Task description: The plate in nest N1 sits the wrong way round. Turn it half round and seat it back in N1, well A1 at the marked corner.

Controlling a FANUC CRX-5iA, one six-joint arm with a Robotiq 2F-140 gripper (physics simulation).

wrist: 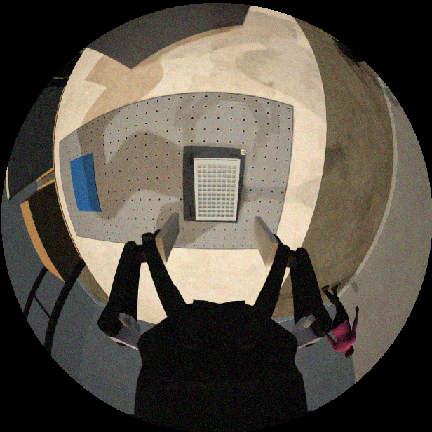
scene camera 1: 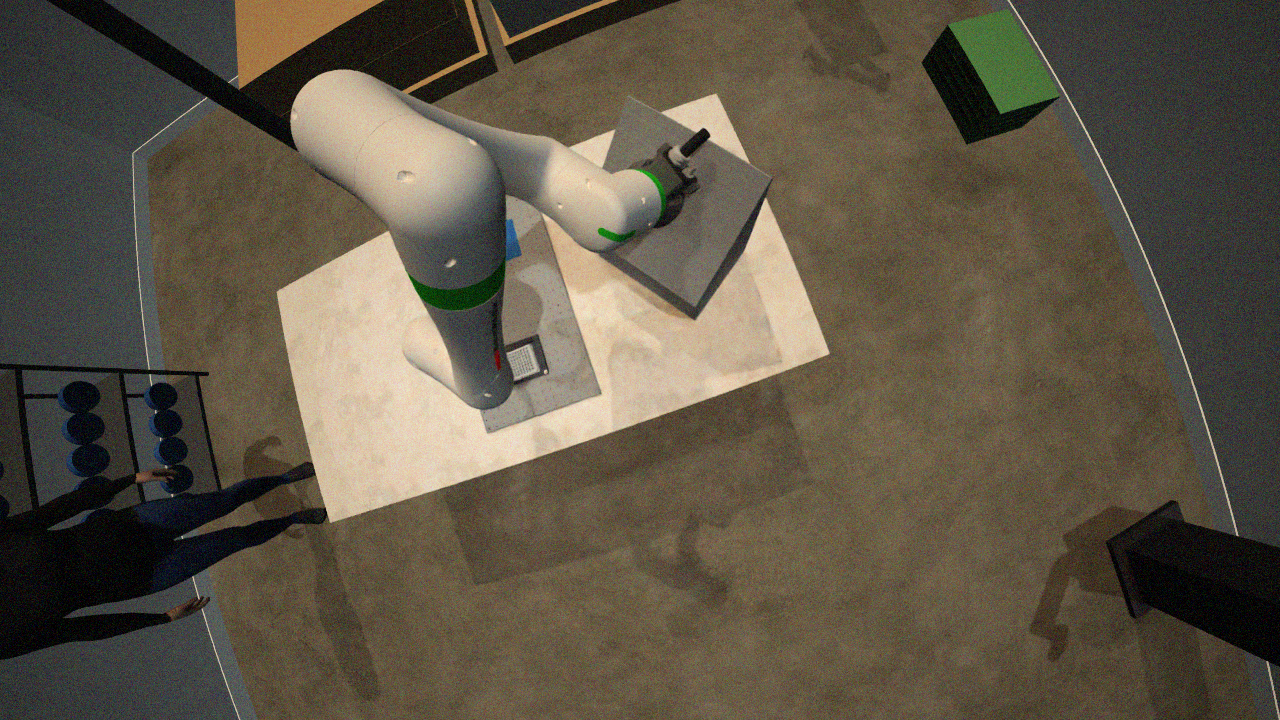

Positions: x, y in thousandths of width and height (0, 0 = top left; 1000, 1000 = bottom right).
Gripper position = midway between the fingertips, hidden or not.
my gripper: wrist 501, 520
white well plate: wrist 499, 416; scene camera 1 409, 503
